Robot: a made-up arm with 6 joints.
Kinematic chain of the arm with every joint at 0, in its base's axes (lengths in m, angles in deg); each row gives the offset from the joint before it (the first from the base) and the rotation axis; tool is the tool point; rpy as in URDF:
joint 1: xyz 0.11 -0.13 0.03 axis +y
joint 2: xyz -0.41 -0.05 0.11 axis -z
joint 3: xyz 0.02 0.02 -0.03 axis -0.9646 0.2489 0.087
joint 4: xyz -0.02 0 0.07 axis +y
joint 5: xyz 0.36 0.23 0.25 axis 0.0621 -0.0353 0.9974
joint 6: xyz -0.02 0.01 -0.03 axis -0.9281 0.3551 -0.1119
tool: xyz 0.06 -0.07 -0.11 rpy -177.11 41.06 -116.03
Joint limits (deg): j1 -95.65..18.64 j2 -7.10..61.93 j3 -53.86..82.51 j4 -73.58..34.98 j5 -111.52..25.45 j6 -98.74..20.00
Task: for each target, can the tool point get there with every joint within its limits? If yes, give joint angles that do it. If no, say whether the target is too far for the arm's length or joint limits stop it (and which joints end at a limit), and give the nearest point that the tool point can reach.
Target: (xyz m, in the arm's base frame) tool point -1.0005 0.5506 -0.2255
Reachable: no: too far | nearest point -0.6243 0.2794 -0.1390 | short by 0.472 m
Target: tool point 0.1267 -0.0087 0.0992
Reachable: yes | joints -17.80 32.72 58.93 -29.79 -69.64 -26.41
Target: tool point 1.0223 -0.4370 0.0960
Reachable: no: joint limits stop it (at a limit: joint 1, joint 3, joint 6) | nearest point 0.5105 -0.3679 -0.0589 | short by 0.539 m
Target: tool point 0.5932 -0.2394 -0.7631
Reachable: no: joint limits stop it (at a limit: joint 2, joint 3, joint 4, joint 5) | nearest point 0.3505 -0.4383 -0.3647 | short by 0.507 m
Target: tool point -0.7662 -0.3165 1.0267
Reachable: no: too far | nearest point -0.5264 -0.2537 0.7539 | short by 0.369 m
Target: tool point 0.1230 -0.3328 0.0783
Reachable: yes | joints -73.71 50.40 45.37 2.00 -63.70 -45.89
